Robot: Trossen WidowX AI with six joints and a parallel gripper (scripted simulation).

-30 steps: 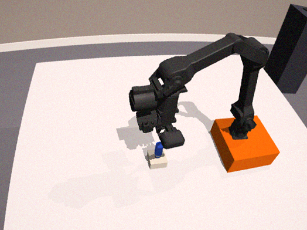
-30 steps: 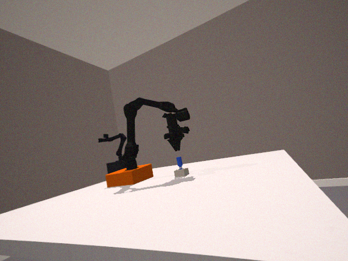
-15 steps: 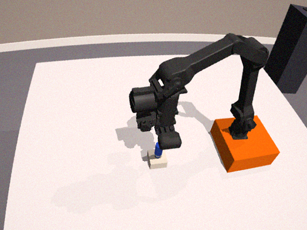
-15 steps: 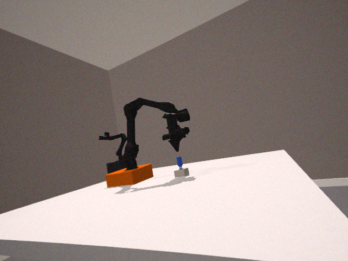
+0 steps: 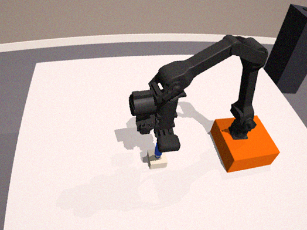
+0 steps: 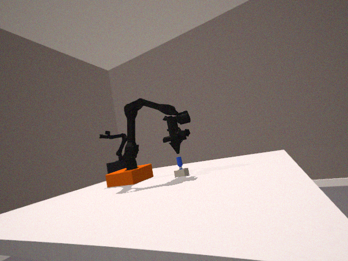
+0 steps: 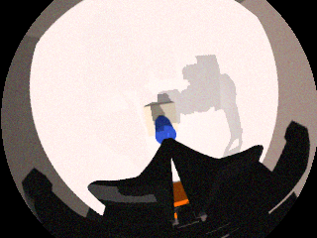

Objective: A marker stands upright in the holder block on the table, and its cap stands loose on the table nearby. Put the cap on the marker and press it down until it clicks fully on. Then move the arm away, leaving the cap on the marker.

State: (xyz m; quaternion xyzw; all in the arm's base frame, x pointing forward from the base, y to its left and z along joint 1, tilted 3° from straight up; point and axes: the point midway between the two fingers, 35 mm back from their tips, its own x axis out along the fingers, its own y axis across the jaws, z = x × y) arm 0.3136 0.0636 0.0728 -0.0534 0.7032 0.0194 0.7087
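My gripper tip is now 4 cm above the blue marker cap. Round my gripper tip: holder block 10 cm below.
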